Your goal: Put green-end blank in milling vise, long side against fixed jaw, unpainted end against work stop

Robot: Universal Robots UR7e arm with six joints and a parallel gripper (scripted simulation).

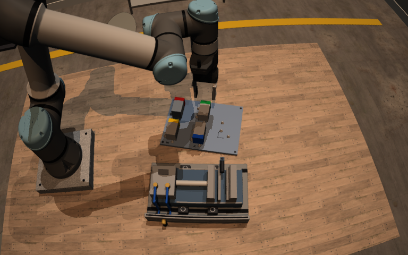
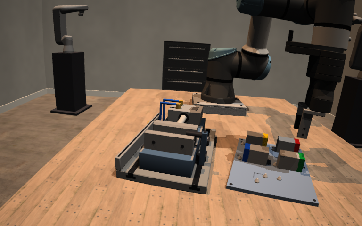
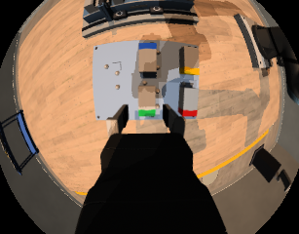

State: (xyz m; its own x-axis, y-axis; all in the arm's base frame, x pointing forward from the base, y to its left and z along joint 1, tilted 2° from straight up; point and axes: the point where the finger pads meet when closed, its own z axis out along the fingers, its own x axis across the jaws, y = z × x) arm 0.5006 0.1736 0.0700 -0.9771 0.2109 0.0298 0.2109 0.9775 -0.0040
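The green-ended blank is 90 mm below my hand. Also, from my hand: red-ended blank 90 mm behind, 20 mm to the left, 90 mm below; grey plate 10 mm behind, 50 mm to the right, 120 mm below; blue-ended blank 20 mm behind, 90 mm to the right, 90 mm below.
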